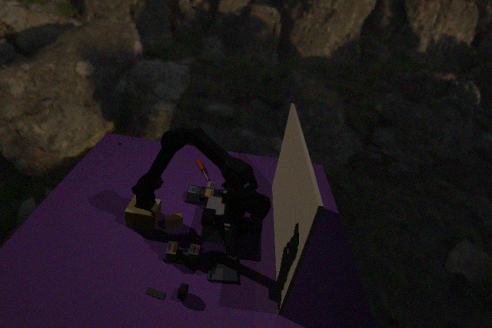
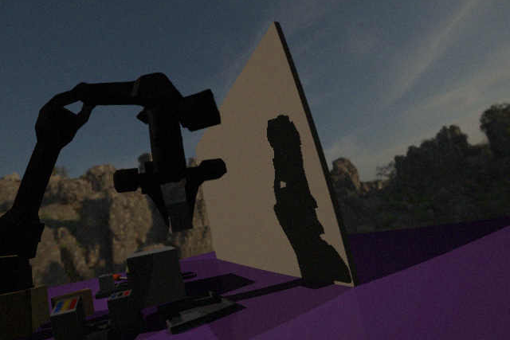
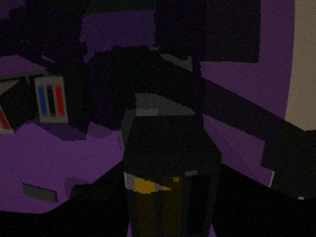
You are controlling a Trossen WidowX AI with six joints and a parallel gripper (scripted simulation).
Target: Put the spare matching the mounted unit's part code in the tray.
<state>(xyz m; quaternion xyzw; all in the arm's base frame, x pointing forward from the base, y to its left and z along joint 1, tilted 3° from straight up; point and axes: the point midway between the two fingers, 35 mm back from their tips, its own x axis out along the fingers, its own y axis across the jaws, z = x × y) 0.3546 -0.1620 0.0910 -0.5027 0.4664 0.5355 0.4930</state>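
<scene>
My gripper tip is 14 cm above the flat grey tray and 1 cm past it. The rest, counted from my gripper tip: white panel (21 cm to the left, 18 cm ahead, 8 cm above); then dark spare block (2 cm above).
</scene>
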